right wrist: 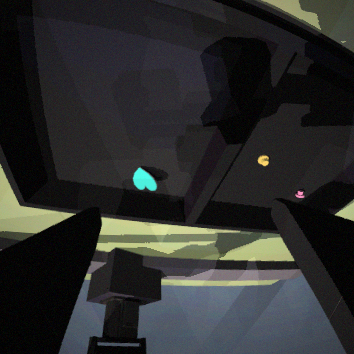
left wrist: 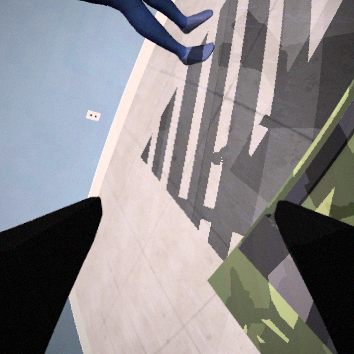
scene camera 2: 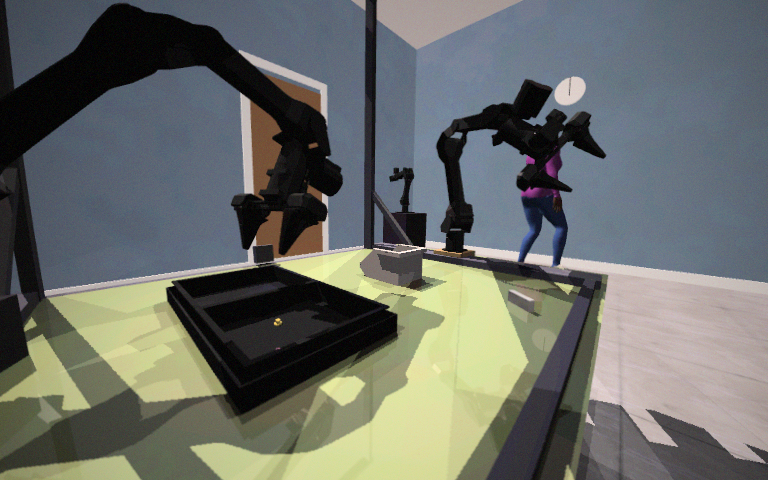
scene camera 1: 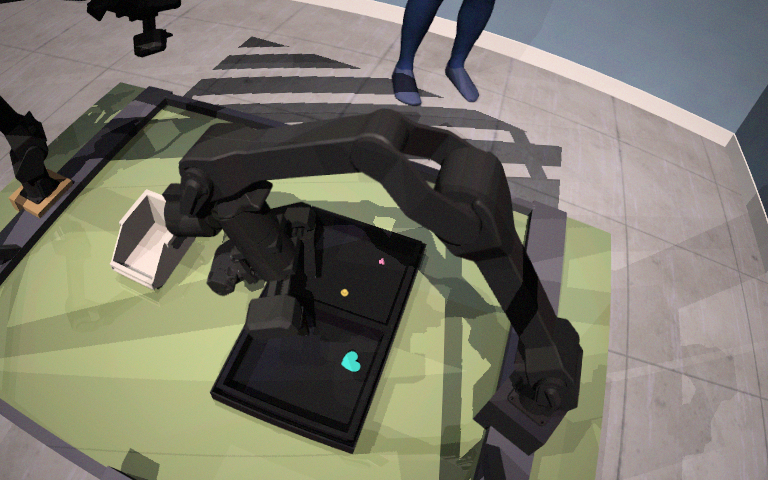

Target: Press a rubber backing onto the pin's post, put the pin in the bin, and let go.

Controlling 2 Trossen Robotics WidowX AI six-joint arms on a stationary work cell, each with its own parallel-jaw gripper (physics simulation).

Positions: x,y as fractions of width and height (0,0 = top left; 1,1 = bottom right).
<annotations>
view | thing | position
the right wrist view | right gripper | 0.53,0.60
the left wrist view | left gripper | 0.54,0.59
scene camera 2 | left gripper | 0.77,0.36
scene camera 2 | right gripper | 0.34,0.52
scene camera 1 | right gripper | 0.40,0.63
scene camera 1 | bin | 0.19,0.53
</annotations>
